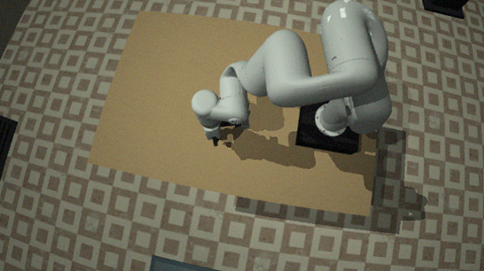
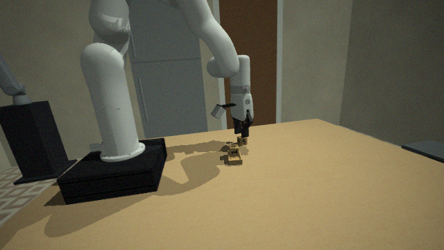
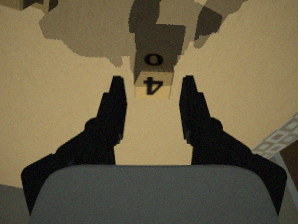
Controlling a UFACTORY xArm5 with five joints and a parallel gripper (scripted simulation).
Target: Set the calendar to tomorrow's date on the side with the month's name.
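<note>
My hand is 4 cm above the wooden date cube. Round my hand: wooden calendar tray: 12 cm to the right, 7 cm behind, 5 cm below.
</note>
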